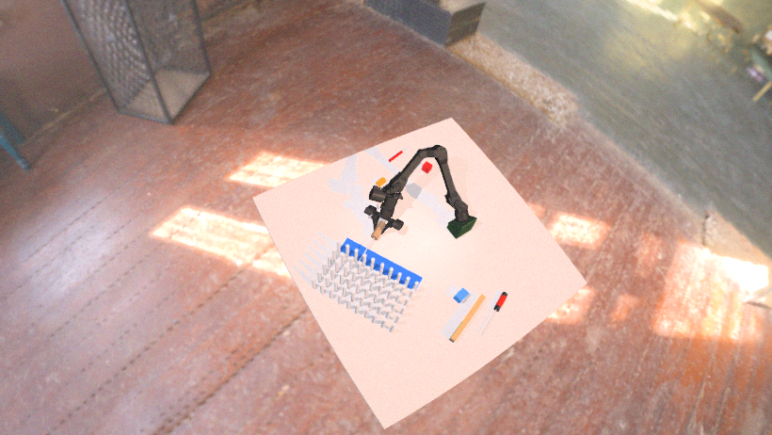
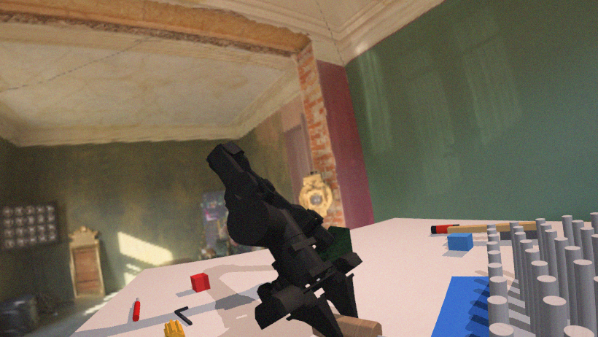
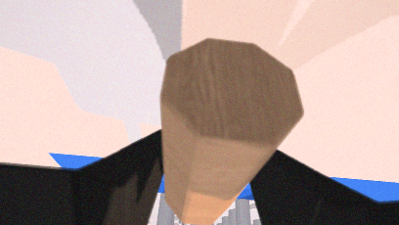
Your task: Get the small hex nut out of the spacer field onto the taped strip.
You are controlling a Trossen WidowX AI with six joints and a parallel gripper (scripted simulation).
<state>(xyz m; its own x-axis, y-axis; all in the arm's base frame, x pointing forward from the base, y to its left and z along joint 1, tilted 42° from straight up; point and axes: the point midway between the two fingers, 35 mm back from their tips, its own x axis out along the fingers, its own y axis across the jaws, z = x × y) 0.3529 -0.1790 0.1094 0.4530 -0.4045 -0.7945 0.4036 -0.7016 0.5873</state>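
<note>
My gripper tip is 13 cm to the right of the blue taped strip, 8 cm short of it and 3 cm above it. Also, from my gripper tip: yellow piece 23 cm to the right, 19 cm behind, 1 cm below; then blue block 48 cm to the left, 11 cm behind, 1 cm below; then allen key 31 cm behind, 22 cm to the right, 2 cm below.
</note>
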